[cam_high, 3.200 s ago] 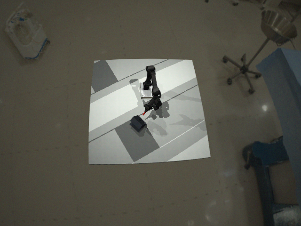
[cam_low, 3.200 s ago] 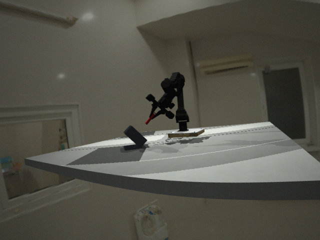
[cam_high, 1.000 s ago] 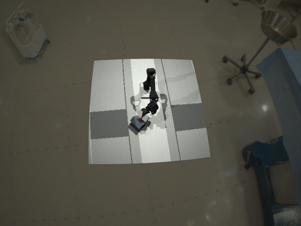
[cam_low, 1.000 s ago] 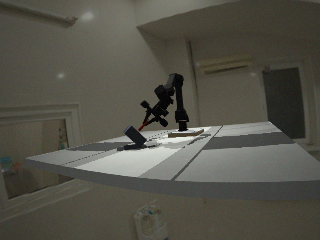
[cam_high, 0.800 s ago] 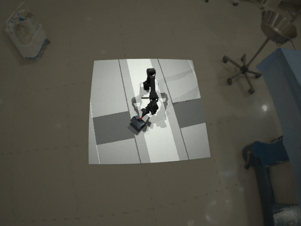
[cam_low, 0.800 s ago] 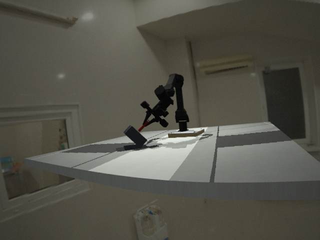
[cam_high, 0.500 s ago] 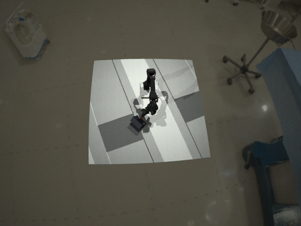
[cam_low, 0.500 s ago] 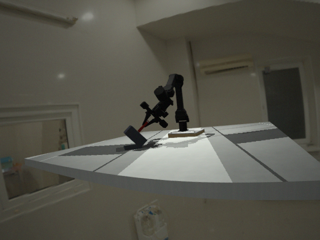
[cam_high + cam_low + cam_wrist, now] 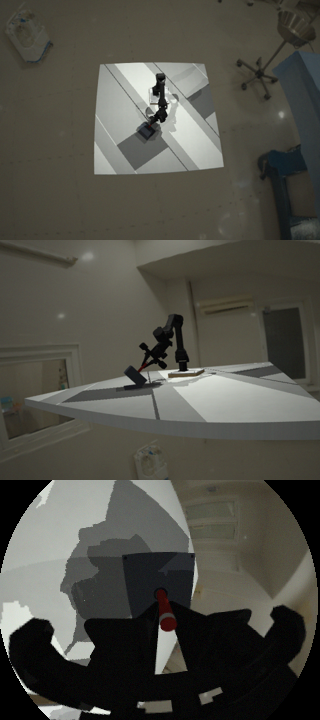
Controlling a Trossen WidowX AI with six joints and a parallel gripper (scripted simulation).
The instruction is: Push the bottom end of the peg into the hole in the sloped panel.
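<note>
The sloped panel is 3 cm ahead of my gripper tip, 4 cm to the right of it and 4 cm below it. From my gripper tip the other things lie so: red peg (1 cm behind, 1 cm to the left, 1 cm above).
</note>
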